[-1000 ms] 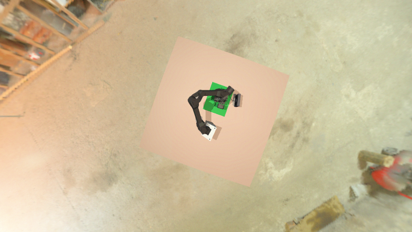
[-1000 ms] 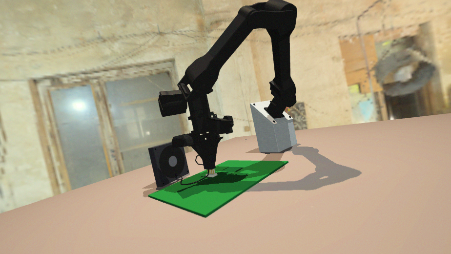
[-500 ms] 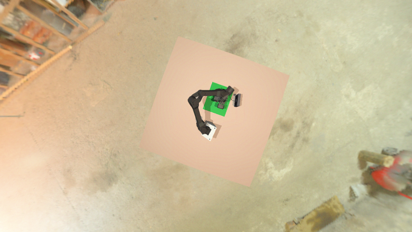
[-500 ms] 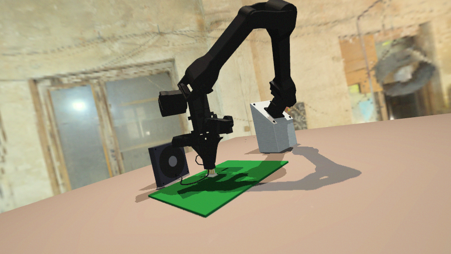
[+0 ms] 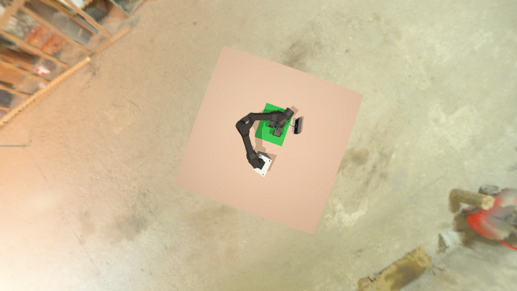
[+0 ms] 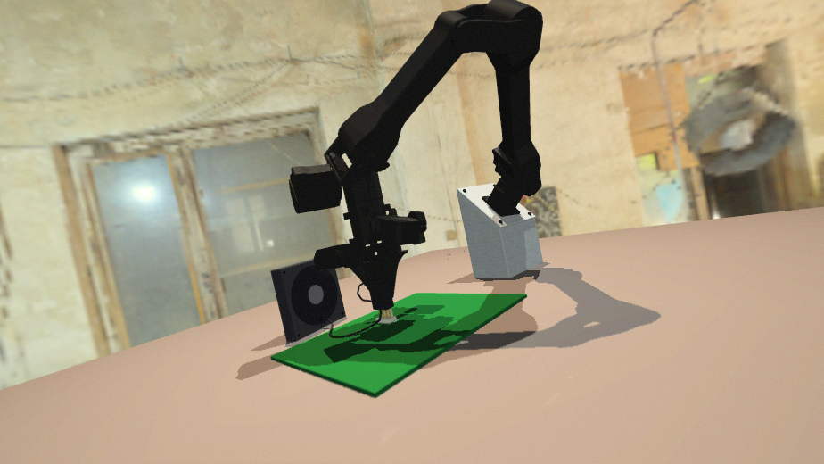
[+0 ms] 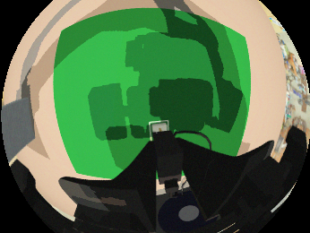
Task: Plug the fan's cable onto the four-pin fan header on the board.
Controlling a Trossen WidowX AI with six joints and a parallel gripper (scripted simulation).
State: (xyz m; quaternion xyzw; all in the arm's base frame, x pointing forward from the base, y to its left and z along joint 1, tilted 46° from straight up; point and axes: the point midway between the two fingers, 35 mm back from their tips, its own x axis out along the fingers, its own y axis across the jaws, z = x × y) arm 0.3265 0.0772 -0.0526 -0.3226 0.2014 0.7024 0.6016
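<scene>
The black plug lies 10 mm to the right of my gripper tip and 10 mm above it. The rest, counted from my gripper tip: four-pin header 10 mm to the right, 40 mm below; then black fan 60 mm ahead, 130 mm to the right, 20 mm above; then green board 40 mm to the left, 50 mm below.
</scene>
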